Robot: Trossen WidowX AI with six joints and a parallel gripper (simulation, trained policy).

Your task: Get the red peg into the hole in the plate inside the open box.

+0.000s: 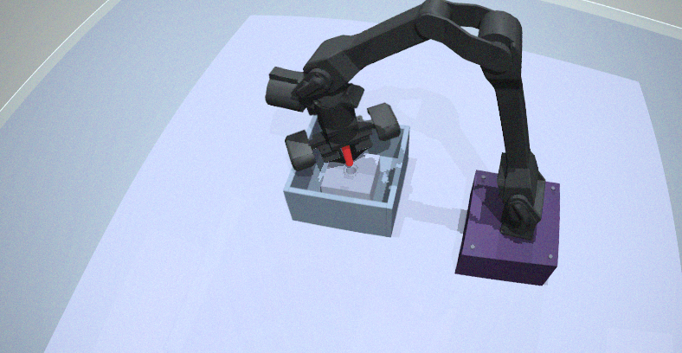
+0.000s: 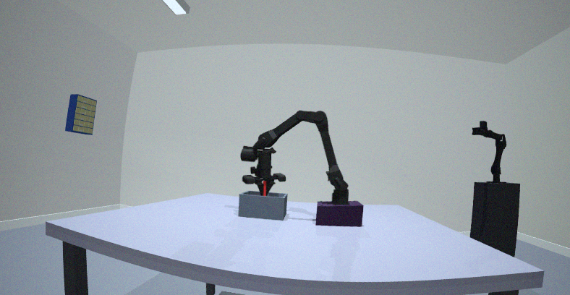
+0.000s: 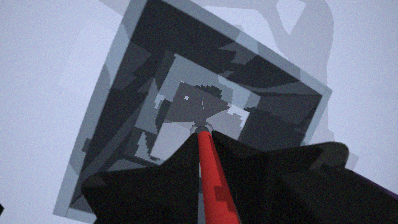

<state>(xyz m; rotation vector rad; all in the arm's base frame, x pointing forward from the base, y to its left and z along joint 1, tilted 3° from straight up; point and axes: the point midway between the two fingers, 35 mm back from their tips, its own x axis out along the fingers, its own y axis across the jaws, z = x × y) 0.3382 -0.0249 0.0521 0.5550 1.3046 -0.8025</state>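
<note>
Now: gripper tip 1 cm to the right of the red peg and 3 cm below it. The rest, counted from my gripper tip: pale plate (4 cm below); then grey box (6 cm below).
</note>
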